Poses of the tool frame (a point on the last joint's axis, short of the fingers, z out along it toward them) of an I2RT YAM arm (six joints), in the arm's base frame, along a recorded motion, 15 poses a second.
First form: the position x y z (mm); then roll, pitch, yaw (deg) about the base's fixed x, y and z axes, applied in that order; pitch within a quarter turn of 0, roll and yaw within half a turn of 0.
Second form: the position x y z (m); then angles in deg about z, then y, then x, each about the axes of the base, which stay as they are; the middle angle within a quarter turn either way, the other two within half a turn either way. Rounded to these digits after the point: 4 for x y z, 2 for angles.
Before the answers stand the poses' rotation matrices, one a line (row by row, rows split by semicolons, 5 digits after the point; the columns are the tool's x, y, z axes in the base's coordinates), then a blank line. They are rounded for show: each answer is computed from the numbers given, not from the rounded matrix.
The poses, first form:
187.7, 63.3, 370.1, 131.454, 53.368, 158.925
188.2, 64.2, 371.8, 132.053, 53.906, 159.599
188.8, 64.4, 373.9, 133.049, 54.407, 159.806
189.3, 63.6, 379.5, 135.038, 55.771, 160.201
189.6, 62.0, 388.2, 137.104, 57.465, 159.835
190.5, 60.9, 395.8, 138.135, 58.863, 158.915
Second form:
-0.55676 -0.32317 0.76523; 0.21456 0.83401 0.50832; -0.80248 0.44720 -0.39501
-0.55216 -0.32887 0.76613; 0.20536 0.83696 0.50728; -0.80805 0.43743 -0.39460
-0.54625 -0.32207 0.77323; 0.20091 0.84579 0.49423; -0.81317 0.42533 -0.39730
-0.52925 -0.31004 0.78979; 0.19053 0.86364 0.46671; -0.82680 0.39749 -0.39801
-0.50485 -0.28613 0.81441; 0.18540 0.88550 0.42604; -0.84306 0.36607 -0.39400
-0.48247 -0.26507 0.83484; 0.18602 0.90036 0.39338; -0.85593 0.34509 -0.38508

0.1877, 0.0633, 0.3701, 149.87, 49.93, -127.85
0.1882, 0.0642, 0.3718, 149.22, 50.01, -127.88
0.1888, 0.0644, 0.3739, 149.48, 50.64, -128.80
0.1893, 0.0636, 0.3795, 149.64, 52.17, -130.46
0.1896, 0.0620, 0.3882, 150.46, 54.53, -132.76
0.1905, 0.0609, 0.3958, 151.22, 56.60, -134.39

